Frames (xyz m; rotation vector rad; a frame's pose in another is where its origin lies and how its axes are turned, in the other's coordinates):
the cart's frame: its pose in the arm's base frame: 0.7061 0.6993 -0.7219 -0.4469 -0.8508 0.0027
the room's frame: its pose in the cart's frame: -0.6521 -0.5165 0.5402 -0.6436 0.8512 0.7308
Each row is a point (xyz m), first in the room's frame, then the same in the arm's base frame.
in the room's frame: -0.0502 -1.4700 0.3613
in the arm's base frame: 0.1503 0.1964 0.7780
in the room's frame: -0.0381 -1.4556 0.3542
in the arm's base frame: 0.1577 0.1947 0.7595
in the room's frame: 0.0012 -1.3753 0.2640
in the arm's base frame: 0.1699 0.1361 0.6475
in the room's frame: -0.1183 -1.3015 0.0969
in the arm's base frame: 0.0272 -0.0038 0.5596
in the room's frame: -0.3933 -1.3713 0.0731
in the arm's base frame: -0.2201 -0.0594 0.6892
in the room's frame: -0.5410 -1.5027 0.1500
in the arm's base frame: -0.3237 -0.0338 0.8726
